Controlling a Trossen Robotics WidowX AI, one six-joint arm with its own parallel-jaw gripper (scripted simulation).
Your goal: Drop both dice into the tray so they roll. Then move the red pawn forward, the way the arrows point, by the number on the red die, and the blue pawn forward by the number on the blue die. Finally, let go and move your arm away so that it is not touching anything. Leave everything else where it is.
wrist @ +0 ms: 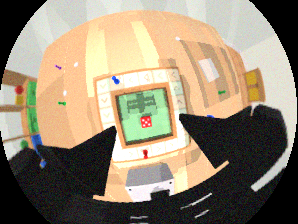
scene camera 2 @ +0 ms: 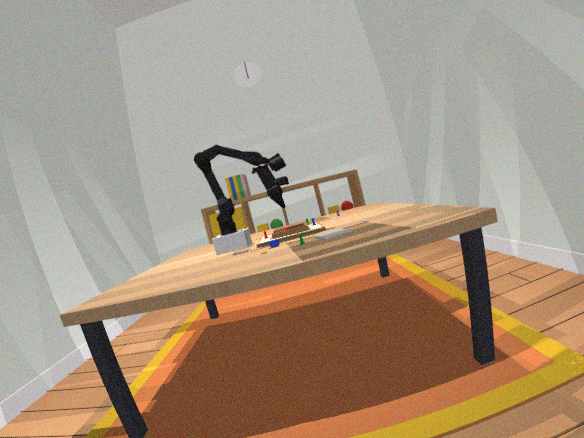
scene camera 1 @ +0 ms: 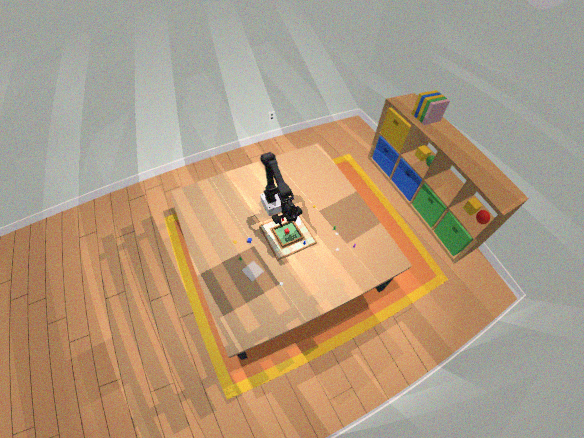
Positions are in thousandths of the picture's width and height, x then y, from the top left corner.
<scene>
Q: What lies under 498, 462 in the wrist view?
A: A green-floored tray.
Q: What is the gripper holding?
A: Nothing.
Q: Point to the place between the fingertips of the gripper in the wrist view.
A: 498, 551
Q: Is the gripper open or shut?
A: Open.
</scene>
